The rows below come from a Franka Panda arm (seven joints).
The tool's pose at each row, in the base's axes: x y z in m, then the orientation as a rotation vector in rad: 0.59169, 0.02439, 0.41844, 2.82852, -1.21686, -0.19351; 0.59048, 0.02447, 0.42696, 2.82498, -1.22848, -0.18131; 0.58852, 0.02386, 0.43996, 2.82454, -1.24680, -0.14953; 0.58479, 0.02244, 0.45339, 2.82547, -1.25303, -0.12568; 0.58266, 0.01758, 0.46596, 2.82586, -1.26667, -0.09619; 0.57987, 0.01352, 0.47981, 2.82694, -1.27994, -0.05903; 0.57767, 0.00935, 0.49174, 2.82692, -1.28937, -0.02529; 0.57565, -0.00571, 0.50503, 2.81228, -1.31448, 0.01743; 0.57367, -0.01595, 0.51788, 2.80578, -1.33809, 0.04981; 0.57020, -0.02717, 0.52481, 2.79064, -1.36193, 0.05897; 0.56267, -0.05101, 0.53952, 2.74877, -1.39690, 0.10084
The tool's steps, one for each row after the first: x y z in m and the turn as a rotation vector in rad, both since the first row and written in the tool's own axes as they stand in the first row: -0.00167, 0.00168, -0.00827, 0.00408, 0.00665, 0.00799; -0.00377, 0.00482, -0.02088, 0.01763, 0.02310, 0.01920; -0.00652, 0.00983, -0.03367, 0.02605, 0.03624, 0.02294; -0.00561, 0.01598, -0.04582, 0.03845, 0.05152, 0.03111; -0.00585, 0.02218, -0.05915, 0.05337, 0.07105, 0.03896; -0.00542, 0.02783, -0.07065, 0.06537, 0.08939, 0.04490; 0.00290, 0.04098, -0.08351, 0.07450, 0.11480, 0.06446; 0.00780, 0.05074, -0.09594, 0.08761, 0.13132, 0.08028; 0.01294, 0.06165, -0.10230, 0.08790, 0.13706, 0.09868; 0.02376, 0.08495, -0.11579, 0.08102, 0.16875, 0.13298
